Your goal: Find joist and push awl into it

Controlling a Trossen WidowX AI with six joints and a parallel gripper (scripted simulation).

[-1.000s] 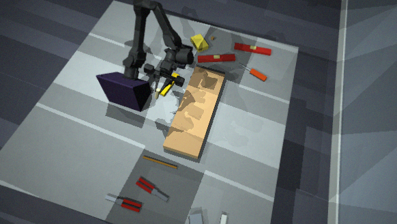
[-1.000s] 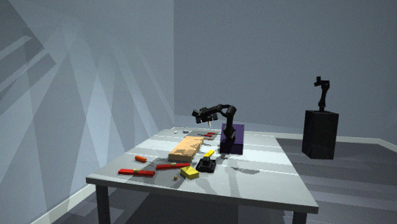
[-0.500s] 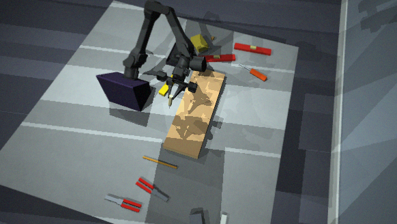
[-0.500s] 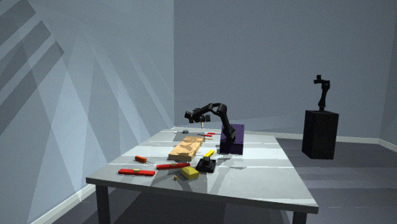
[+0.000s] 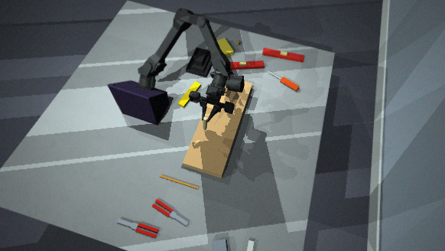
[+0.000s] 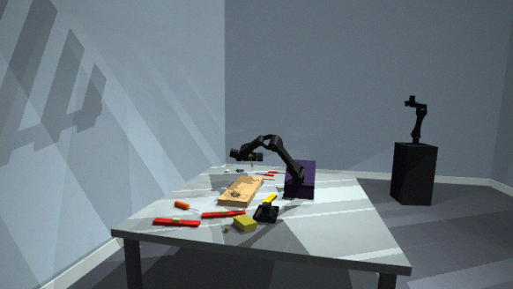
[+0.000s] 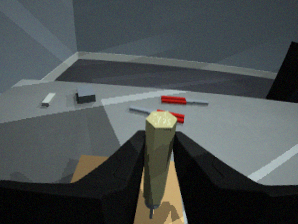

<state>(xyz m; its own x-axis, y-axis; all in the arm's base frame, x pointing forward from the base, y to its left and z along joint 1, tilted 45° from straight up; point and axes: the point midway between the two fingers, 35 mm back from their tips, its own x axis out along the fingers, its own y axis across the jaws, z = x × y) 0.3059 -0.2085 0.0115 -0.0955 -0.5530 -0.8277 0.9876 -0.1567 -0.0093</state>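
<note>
Right now my gripper tip is 10 mm to the right of the awl and 60 mm above it. From my gripper tip the other things lie so: tray: 130 mm behind, 480 mm to the left, 210 mm below; then pencil: 70 mm behind, 200 mm to the right, 220 mm below; then yellow bar: 140 mm behind, 260 mm to the left, 210 mm below.
</note>
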